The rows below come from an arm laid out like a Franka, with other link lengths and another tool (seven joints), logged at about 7 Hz.
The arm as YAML. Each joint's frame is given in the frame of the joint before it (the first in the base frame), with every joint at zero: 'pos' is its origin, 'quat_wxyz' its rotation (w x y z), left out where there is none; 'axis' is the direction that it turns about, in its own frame. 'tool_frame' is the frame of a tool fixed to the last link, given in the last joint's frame.
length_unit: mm
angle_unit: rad
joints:
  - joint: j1
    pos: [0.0, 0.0, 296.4]
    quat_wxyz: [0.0, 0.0, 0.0, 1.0]
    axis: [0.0, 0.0, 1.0]
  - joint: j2
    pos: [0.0, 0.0, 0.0]
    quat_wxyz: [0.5, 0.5, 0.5, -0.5]
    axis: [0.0, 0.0, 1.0]
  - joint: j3
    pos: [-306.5, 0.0, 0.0]
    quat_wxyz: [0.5, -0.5, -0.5, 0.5]
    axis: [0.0, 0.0, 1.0]
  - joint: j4
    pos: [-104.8, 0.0, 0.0]
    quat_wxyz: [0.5, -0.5, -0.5, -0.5]
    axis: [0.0, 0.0, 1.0]
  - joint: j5
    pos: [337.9, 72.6, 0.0]
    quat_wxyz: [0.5, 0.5, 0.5, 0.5]
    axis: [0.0, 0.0, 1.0]
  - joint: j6
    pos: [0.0, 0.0, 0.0]
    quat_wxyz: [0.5, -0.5, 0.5, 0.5]
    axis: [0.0, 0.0, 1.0]
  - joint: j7
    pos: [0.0, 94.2, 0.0]
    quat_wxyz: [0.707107, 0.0, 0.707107, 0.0]
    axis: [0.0, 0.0, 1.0]
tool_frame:
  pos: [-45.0, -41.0, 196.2]
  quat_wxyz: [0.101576, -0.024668, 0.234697, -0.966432]
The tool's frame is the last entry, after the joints.
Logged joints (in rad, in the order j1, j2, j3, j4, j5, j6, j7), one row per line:
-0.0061 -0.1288 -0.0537 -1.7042 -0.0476 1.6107 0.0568
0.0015 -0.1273 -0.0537 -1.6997 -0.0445 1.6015 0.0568
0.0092 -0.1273 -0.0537 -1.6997 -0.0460 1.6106 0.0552
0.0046 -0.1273 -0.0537 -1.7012 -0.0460 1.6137 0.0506
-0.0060 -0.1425 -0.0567 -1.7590 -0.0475 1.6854 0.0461
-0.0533 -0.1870 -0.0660 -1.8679 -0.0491 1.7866 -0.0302
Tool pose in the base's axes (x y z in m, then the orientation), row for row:
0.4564 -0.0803 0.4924 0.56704 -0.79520 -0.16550 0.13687
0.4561 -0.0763 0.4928 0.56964 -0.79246 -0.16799 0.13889
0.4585 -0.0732 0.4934 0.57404 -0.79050 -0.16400 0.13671
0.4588 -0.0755 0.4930 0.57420 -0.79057 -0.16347 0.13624
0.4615 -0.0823 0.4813 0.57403 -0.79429 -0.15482 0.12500
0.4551 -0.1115 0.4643 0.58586 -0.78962 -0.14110 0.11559
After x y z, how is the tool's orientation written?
As a quaternion, x y z w.
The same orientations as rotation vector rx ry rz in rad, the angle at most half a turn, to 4 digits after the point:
1.6411 -2.3015 -0.4790
1.6468 -2.2910 -0.4856
1.6616 -2.2881 -0.4747
1.6625 -2.2889 -0.4733
1.6726 -2.3144 -0.4511
1.7163 -2.3132 -0.4134

